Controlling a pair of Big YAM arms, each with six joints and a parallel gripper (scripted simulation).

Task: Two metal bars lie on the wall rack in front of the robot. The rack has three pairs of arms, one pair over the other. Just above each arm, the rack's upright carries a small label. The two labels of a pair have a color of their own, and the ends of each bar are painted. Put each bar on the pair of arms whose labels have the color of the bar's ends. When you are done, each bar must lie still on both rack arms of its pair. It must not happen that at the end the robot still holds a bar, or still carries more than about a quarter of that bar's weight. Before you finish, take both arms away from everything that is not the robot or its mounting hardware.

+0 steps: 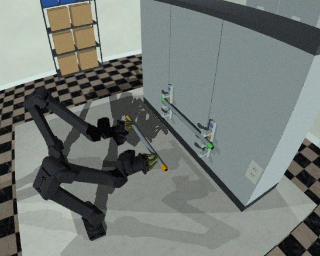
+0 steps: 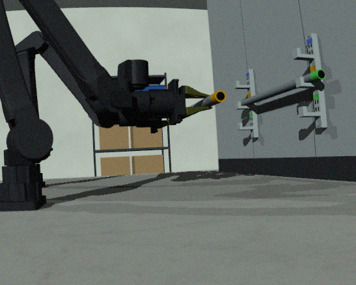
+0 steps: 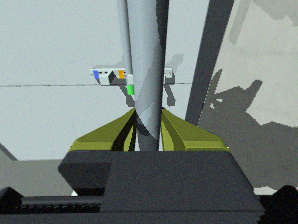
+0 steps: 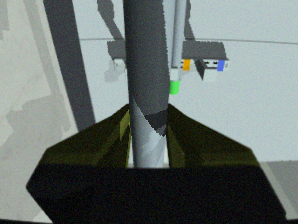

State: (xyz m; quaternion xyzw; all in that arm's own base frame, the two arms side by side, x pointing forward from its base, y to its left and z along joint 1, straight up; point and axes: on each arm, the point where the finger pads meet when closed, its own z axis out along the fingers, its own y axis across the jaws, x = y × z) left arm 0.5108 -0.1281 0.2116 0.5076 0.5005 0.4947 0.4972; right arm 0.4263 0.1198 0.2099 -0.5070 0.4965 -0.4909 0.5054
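My right gripper is now 150 mm to the right of the orange-ended bar and 20 mm short of it. Round my right hand: green-ended bar (270 mm ahead, 100 mm to the left, 50 mm above); then grey cabinet wall (470 mm ahead, 240 mm above, 120 mm to the left); then wall outlet (410 mm to the right, 230 mm ahead, 90 mm above).
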